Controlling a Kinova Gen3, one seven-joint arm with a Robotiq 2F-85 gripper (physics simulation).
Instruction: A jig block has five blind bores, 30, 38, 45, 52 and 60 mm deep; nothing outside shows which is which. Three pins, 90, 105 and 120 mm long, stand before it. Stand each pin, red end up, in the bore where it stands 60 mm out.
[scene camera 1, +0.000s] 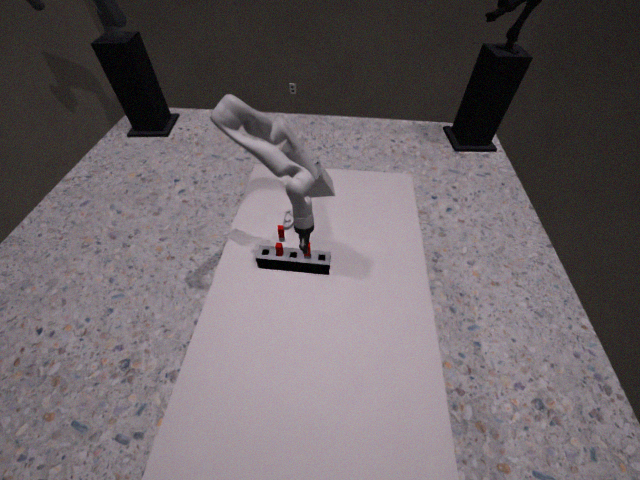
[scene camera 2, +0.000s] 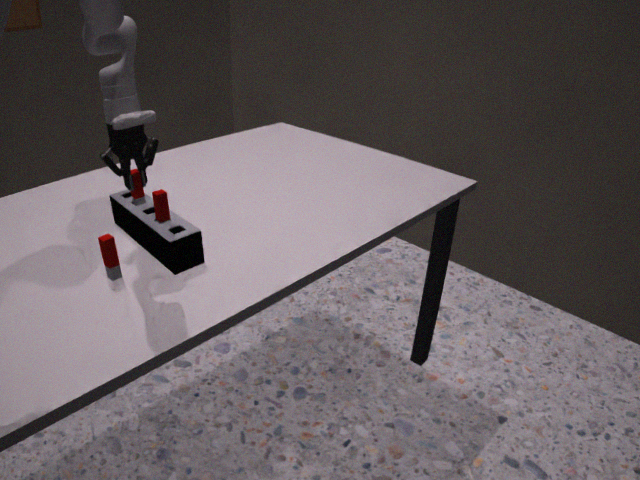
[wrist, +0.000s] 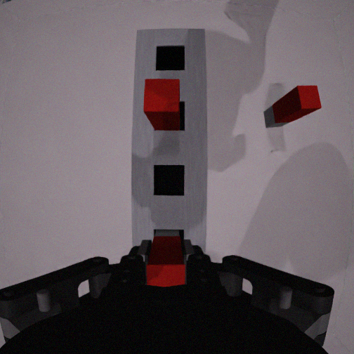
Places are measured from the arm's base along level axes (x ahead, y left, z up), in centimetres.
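Pixels of known places: gripper, fingertip midpoint: (scene camera 1: 306, 250) (scene camera 2: 137, 187).
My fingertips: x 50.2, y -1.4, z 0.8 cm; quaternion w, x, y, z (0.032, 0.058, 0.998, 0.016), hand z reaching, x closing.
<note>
Behind a point stands the place of what it marks.
The jig block (scene camera 1: 292, 265) @(y -7.2, x 53.0, z -5.8 cm) (scene camera 2: 149, 237) @(y -12.0, x 45.4, z -6.0 cm) (wrist: 144, 145) is a grey-topped black bar with five square bores in a row. My gripper (scene camera 1: 305, 248) @(y -1.4, x 50.2, z 0.8 cm) (scene camera 2: 135, 183) @(y -1.4, x 50.2, z 0.8 cm) (wrist: 166, 251) is shut on a red-topped pin (scene camera 2: 136, 181) @(y -2.0, x 49.9, z 2.6 cm) (wrist: 165, 275), upright at the fourth bore from the left in scene camera 1; a short grey stretch shows below its red part, above the block. Its lower end is hidden. A second pin (scene camera 1: 279, 249) @(y -12.2, x 50.2, z 1.6 cm) (scene camera 2: 161, 205) @(y -13.6, x 48.4, z 0.7 cm) (wrist: 162, 95) stands red end up in the second bore from the left, no grey showing. A third pin (scene camera 1: 281, 232) @(y -12.7, x 36.5, z -3.7 cm) (scene camera 2: 109, 252) @(y -14.1, x 34.9, z -4.1 cm) (wrist: 300, 104) stands upright on the table beside the block.
The other three bores are empty: the left end bore (scene camera 1: 265, 252) (scene camera 2: 177, 229) @(y -17.4, x 49.0, z -3.8 cm) (wrist: 170, 58), the middle bore (scene camera 1: 293, 254) @(y -6.9, x 48.1, z -4.7 cm) (scene camera 2: 149, 210) @(y -5.4, x 50.1, z -3.5 cm) (wrist: 169, 180) and the right end bore (scene camera 1: 322, 257) @(y 5.5, x 49.7, z -4.9 cm) (scene camera 2: 126, 195) @(y 6.6, x 51.3, z -3.6 cm). The white table (scene camera 1: 310, 361) @(y 0.3, x 91.1, z -10.5 cm) (scene camera 2: 289, 180) @(y -6.3, x 96.4, z -10.5 cm) holds the block. Two dark pedestals stand at the back.
</note>
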